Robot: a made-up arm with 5 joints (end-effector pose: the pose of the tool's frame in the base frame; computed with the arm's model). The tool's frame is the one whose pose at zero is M. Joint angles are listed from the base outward.
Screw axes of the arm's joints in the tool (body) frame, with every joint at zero. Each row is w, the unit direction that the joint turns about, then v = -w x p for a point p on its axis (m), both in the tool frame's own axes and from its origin. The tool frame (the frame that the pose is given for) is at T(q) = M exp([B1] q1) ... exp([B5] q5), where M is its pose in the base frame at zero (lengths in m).
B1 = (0, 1, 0, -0.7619, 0.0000, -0.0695)
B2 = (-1, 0, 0, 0.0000, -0.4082, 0.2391)
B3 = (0, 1, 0, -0.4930, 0.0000, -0.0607)
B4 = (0, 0, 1, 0.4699, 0.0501, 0.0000)
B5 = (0, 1, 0, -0.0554, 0.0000, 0.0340)
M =
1 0 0 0.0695
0 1 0 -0.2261
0 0 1 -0.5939
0 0 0 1
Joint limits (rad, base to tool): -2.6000..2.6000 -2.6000..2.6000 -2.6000..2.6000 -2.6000..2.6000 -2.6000..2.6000
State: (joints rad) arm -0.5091 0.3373 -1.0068 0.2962 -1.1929
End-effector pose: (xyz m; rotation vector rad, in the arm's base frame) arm 0.6140 -0.1437 0.2261 -0.3698 -2.5724 0.7415
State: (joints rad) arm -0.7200 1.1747 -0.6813 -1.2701 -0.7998
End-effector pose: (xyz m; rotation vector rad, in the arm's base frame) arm 0.3786 -0.5064 -0.2535 -0.7613 -2.5508 -0.8693
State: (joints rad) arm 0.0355 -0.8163 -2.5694 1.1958 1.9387
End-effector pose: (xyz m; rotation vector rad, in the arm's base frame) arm -0.1663 -0.3997 0.3458 -0.1998 -0.1624 -0.8834
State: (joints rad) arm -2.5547 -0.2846 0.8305 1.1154 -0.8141
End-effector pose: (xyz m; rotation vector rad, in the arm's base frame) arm 0.5318 0.2931 0.8976 -0.5535 -2.1536 1.6518
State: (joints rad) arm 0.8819 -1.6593 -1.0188 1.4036 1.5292
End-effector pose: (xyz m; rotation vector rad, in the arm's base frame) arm 0.2308 -0.2811 -0.4262 0.4839 0.8355 0.3960
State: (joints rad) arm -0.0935 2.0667 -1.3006 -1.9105 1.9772
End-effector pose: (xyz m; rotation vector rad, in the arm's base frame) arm 0.2999 -0.5458 -0.2476 -0.0894 0.2009 -0.2783
